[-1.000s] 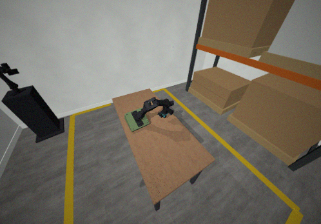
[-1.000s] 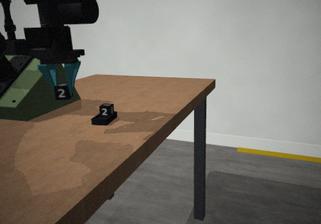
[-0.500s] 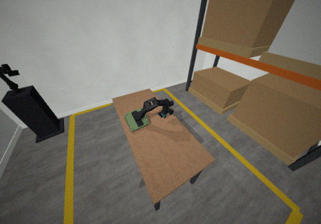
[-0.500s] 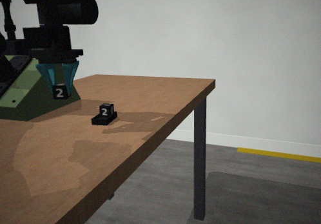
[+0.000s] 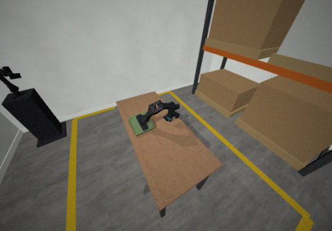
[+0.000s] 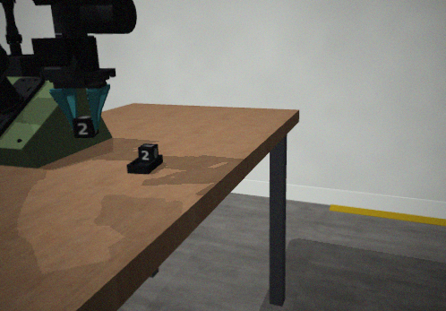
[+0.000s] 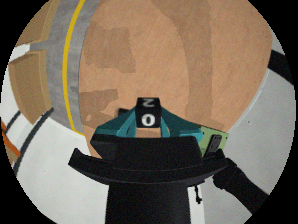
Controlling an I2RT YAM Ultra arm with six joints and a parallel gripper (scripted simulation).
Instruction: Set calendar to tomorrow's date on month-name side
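The black tray lies 4 cm ahead of my hand, 13 cm to the left of it and 11 cm below it. Round my hand: black cube (right at my hand).
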